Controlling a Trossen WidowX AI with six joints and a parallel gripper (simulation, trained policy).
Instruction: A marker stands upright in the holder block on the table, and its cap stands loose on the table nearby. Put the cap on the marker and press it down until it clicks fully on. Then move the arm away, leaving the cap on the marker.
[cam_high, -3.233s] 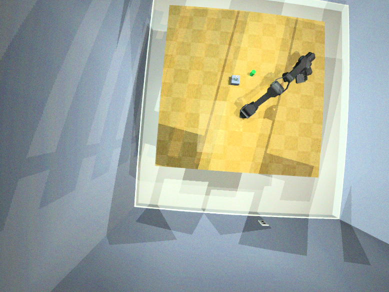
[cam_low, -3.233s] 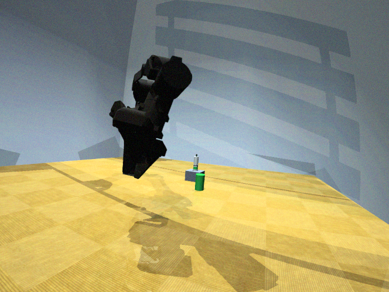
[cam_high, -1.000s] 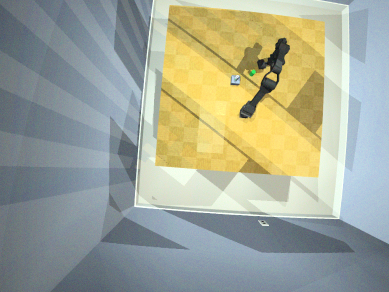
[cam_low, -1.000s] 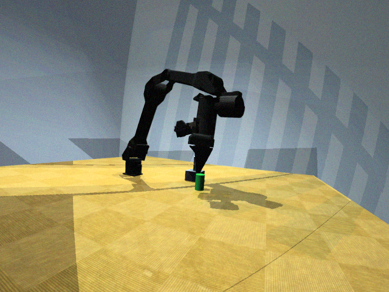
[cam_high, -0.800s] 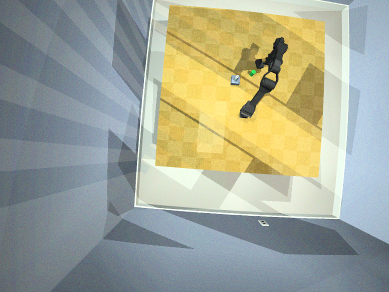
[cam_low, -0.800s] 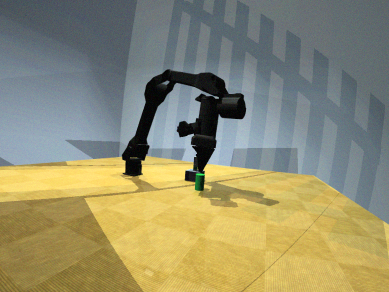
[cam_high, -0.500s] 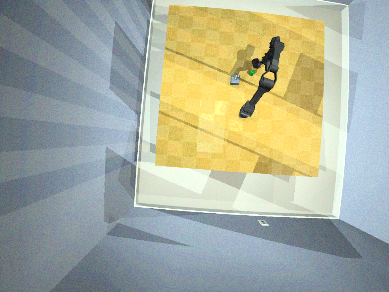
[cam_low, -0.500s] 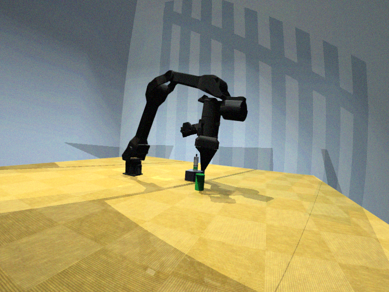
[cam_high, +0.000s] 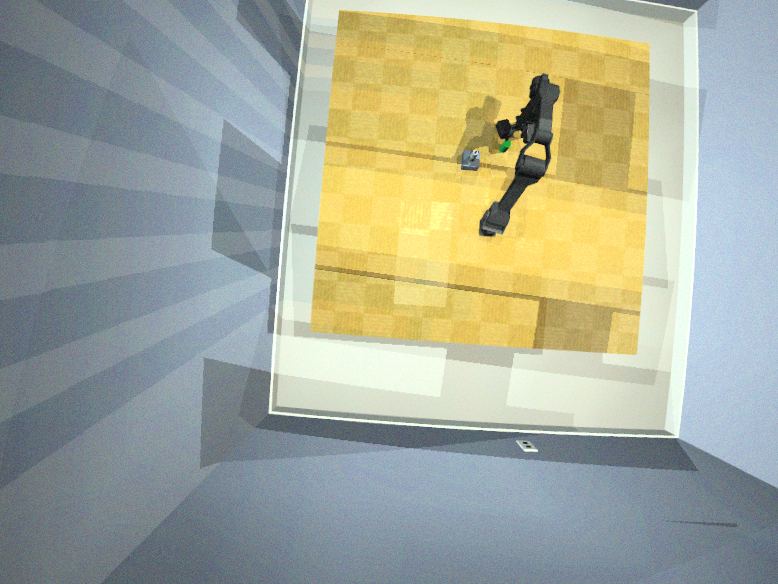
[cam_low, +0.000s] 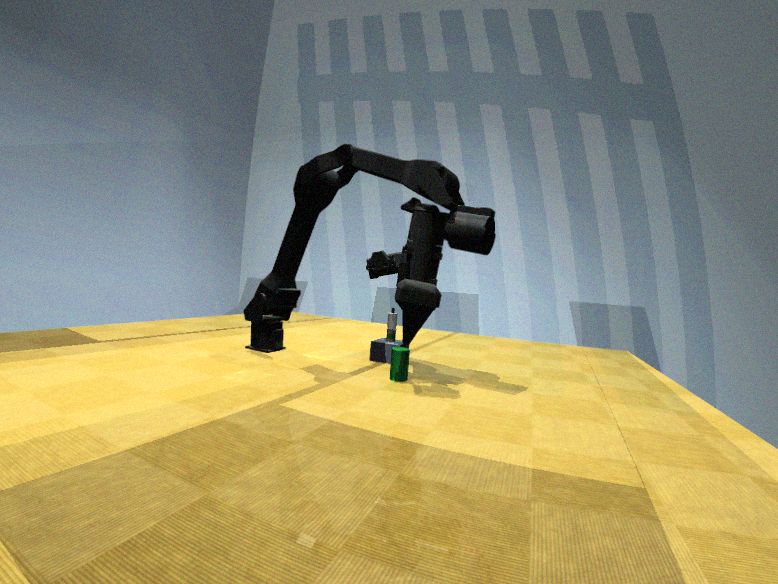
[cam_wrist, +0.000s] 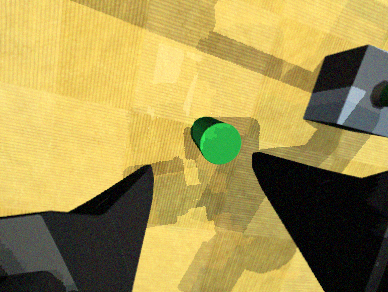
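The green cap lies 50 mm below my gripper tip, 20 mm to the left of it and 10 mm behind it. The rest, counted from my gripper tip: grey holder block: 140 mm to the left, 80 mm behind, 50 mm below.
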